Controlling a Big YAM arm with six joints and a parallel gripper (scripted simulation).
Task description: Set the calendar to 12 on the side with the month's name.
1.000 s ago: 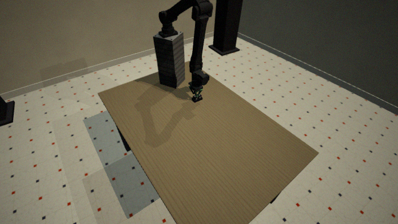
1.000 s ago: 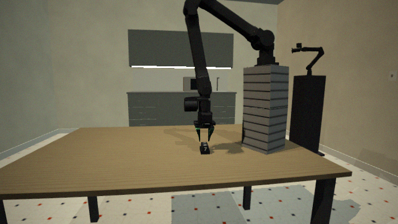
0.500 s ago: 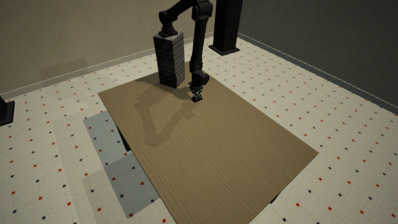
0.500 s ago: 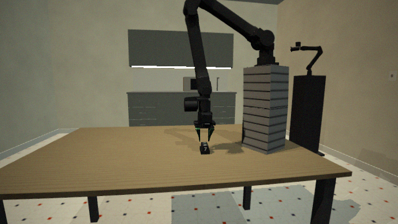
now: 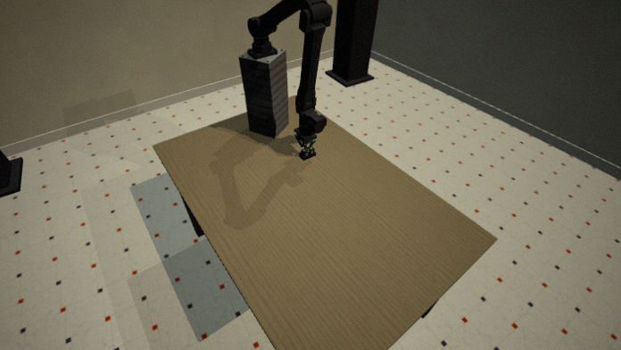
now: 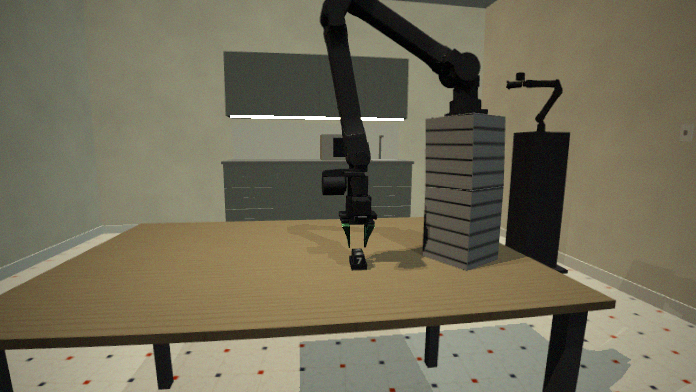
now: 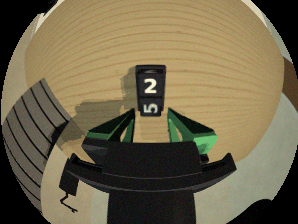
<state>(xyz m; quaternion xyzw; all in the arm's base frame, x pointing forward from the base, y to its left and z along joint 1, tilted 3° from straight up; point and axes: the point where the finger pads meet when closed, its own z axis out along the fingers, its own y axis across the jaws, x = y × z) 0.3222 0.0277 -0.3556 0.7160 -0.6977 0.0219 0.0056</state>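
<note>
Right now my hand is 2 cm to the right of the black calendar tray and 5 cm above it.
</note>
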